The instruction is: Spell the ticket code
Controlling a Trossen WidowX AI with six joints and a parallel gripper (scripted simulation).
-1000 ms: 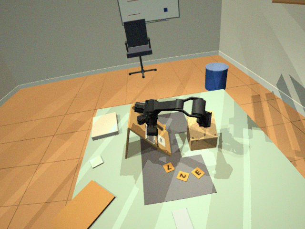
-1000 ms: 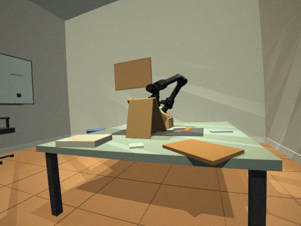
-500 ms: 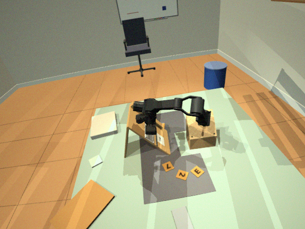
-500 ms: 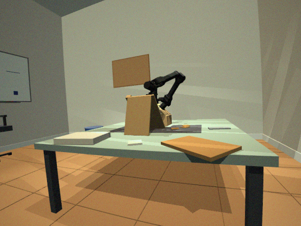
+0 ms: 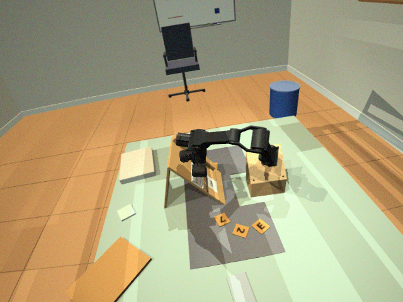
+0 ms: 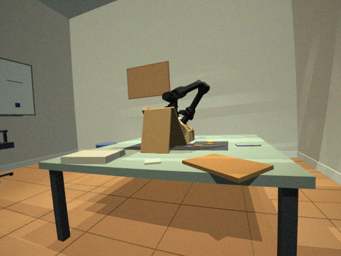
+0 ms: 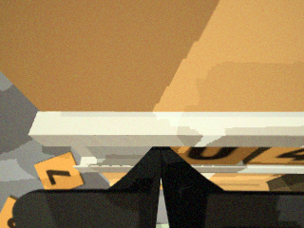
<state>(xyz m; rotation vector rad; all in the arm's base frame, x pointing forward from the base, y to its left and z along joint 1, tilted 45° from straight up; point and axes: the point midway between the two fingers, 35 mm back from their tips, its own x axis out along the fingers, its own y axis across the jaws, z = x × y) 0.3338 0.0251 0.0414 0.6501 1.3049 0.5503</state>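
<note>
Right now my gripper tip is 6 cm past the white ticket, 2 cm to the left of it and 9 cm above it. From my gripper tip the other things lie so: grey mat 14 cm behind, 3 cm to the right, 16 cm below; then grey slab 13 cm behind, 48 cm to the left, 16 cm below; then cream box 41 cm ahead, 32 cm to the right, 14 cm below.
</note>
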